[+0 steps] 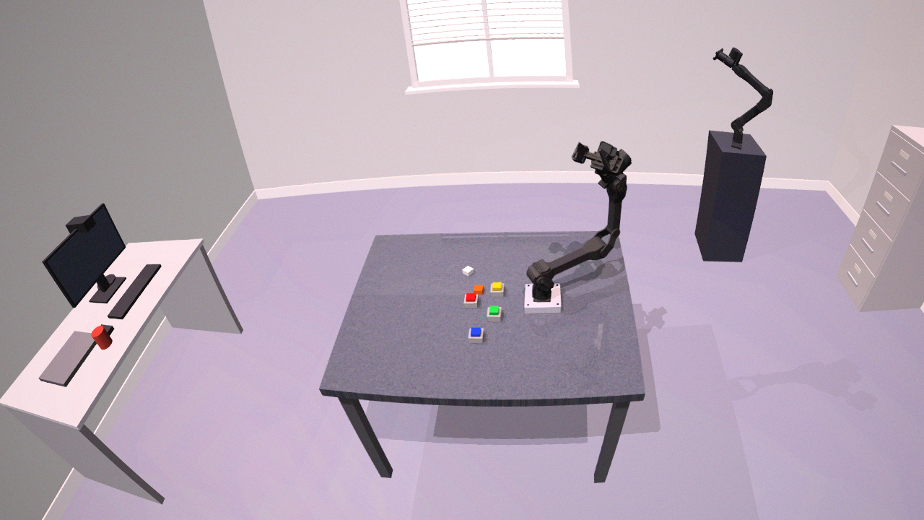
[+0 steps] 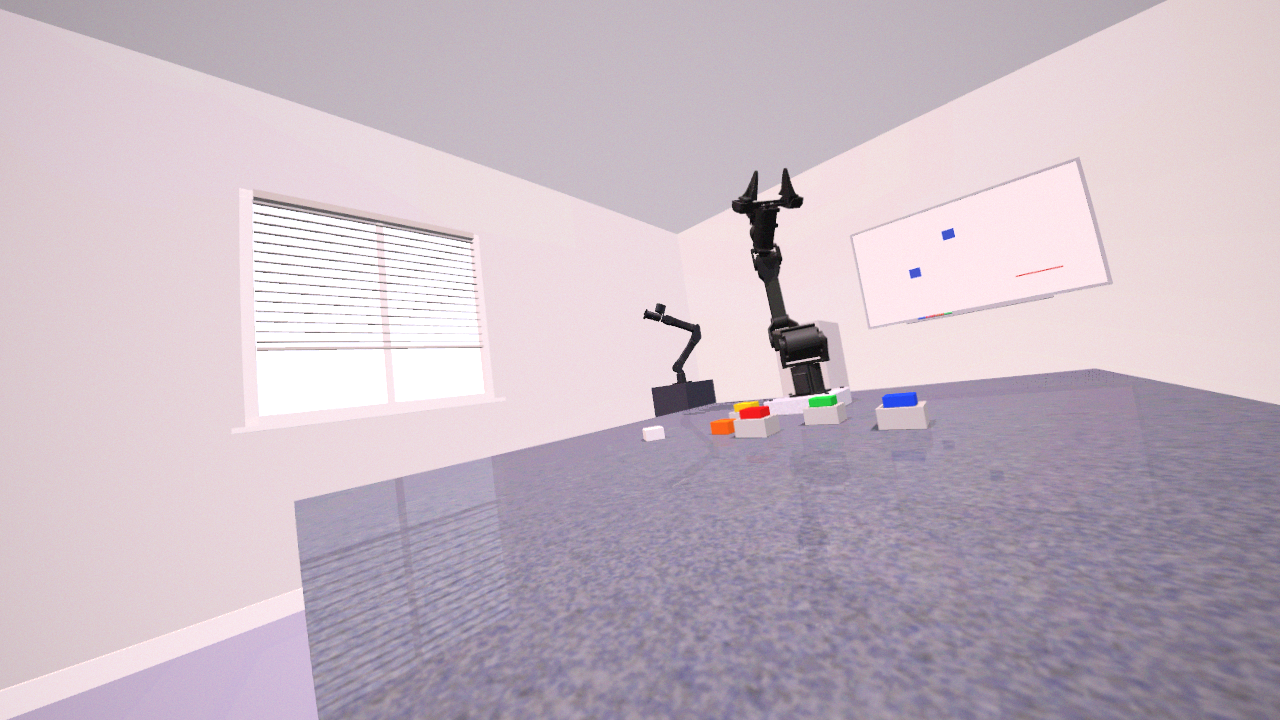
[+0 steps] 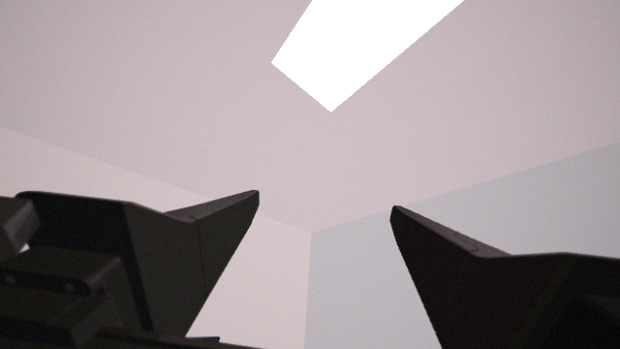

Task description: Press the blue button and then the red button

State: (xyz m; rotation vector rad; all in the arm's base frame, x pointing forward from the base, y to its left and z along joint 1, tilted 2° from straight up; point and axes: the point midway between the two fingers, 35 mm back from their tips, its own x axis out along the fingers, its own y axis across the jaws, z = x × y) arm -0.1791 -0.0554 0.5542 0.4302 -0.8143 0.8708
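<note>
Right now the blue button is 38 cm ahead of my gripper tip, 25 cm to the left of it and 58 cm below it. From my gripper tip the other things lie so: green button (33 cm ahead, 14 cm to the left, 58 cm below); then yellow button (34 cm ahead, 1 cm to the left, 58 cm below); then red button (42 cm ahead, 8 cm to the left, 58 cm below).
</note>
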